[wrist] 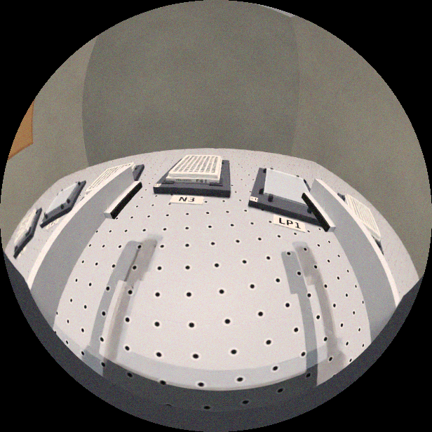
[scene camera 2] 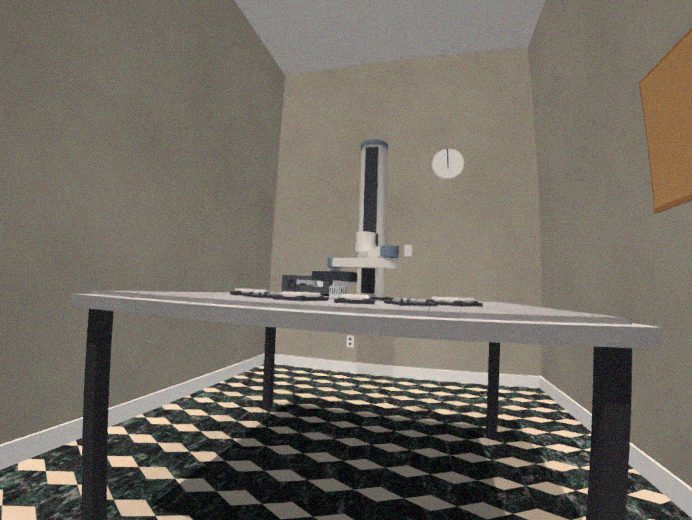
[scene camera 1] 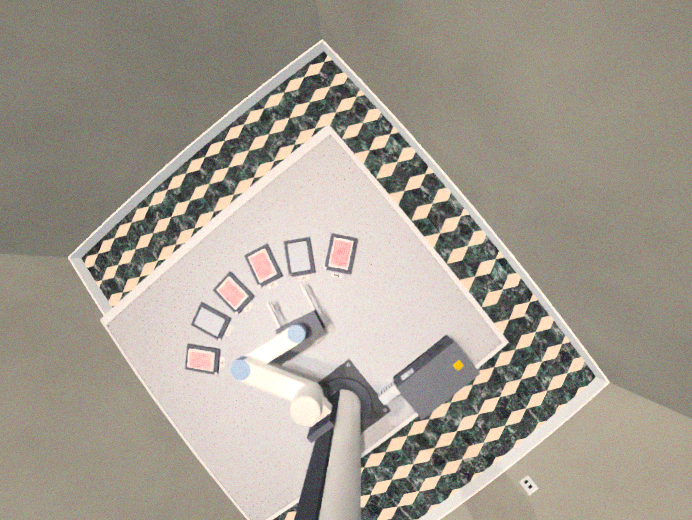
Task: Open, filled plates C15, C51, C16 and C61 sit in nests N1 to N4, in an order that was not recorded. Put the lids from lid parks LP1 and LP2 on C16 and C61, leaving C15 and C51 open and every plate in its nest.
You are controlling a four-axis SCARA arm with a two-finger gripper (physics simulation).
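Places are measured from the arm's base along level axes (x ahead, y left, z up), in metres.
Where they show: gripper, fingertip midpoint: (scene camera 2: 315,282) (scene camera 1: 284,293); arm's base, origin of the base link: (scene camera 1: 344,403).
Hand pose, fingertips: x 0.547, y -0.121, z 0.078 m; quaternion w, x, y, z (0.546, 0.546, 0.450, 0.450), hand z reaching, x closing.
Observation:
Things, the pixels of their centre, and the offset from my fingertips. "spot": a spot on its surface instead. Level surfaces: height alone.
- N3, body centre: (scene camera 2: 301,294) (scene camera 1: 262,265) dx +0.167, dy +0.013, dz -0.046 m
- pale lid, body centre: (scene camera 1: 299,256) dx +0.093, dy -0.140, dz -0.051 m
- N4, body centre: (scene camera 1: 340,253) (scene camera 2: 250,290) dx -0.014, dy -0.294, dz -0.046 m
- N2, body centre: (scene camera 2: 356,296) (scene camera 1: 232,293) dx +0.157, dy +0.201, dz -0.046 m
- LP2's lid, body centre: (scene camera 2: 409,300) (scene camera 1: 209,321) dx +0.123, dy +0.372, dz -0.051 m
- N1's open plate, body centre: (scene camera 2: 452,299) (scene camera 1: 200,360) dx +0.012, dy +0.516, dz -0.046 m
- perforated table, its level: dz -0.065 m
- dark grey box, surface spot: (scene camera 1: 436,377) spot: dx -0.650, dy -0.281, dz +0.050 m
My gripper (scene camera 1: 288,295) (wrist: 224,176) is open and empty, above the table on the robot's side of N3 and LP1. The open plate in N3 (scene camera 1: 262,265) (wrist: 196,167) lies ahead between the fingers in the wrist view; its small label appears to read C61. A pale lid (scene camera 1: 300,256) (wrist: 286,185) lies on LP1, near the right finger. The plate in N4 (scene camera 1: 341,253) (wrist: 363,215) is partly behind that finger. Further left are the open plate in N2 (scene camera 1: 233,292) (wrist: 111,176), LP2's lid (scene camera 1: 210,320) and N1's open plate (scene camera 1: 202,358). Their labels are unreadable.
The nests and parks form an arc on the perforated table (scene camera 1: 330,184) (wrist: 210,280). A dark grey box (scene camera 1: 436,377) stands beside the arm's base (scene camera 1: 369,399). The arm's column (scene camera 1: 344,464) (scene camera 2: 381,195) rises behind the gripper.

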